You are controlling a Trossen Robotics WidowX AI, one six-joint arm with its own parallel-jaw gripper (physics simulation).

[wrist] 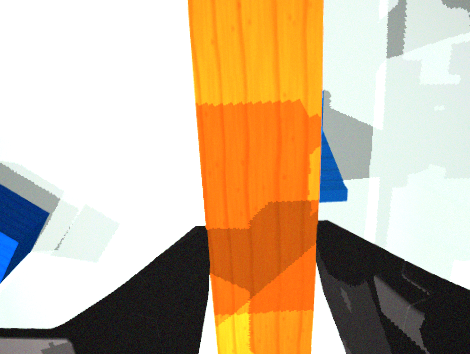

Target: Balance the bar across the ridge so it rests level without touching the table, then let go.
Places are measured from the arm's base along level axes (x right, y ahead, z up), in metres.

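Pixels of known places: gripper, between the fingertips: (261,236).
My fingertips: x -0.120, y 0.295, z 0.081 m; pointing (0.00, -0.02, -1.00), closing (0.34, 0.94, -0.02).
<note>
Behind a point stands the place of what it marks.
The orange wood-grained bar (255,150) {z 0.085, x -0.148, y 0.303 m} runs from the top of the wrist view down through its middle. My gripper (261,236) {z 0.081, x -0.120, y 0.295 m} is shut on the bar, with one black finger against each long side. Part of a blue piece with a sloping edge (332,177) {z 0.060, x -0.121, y 0.324 m} shows behind the bar's right side, beyond the fingertips; it looks like the ridge, but the bar hides the rest. The wrist view does not show whether the bar touches it. Neither end of the bar can be made out.
A second blue object (27,217) {z 0.013, x -0.139, y 0.169 m}, dark blue with a brighter face, is cut off by the left edge of the view. Grey shadows and pale patches lie on the white table (110,110) {z 0.000, x -0.171, y 0.237 m}, mostly at the right.
</note>
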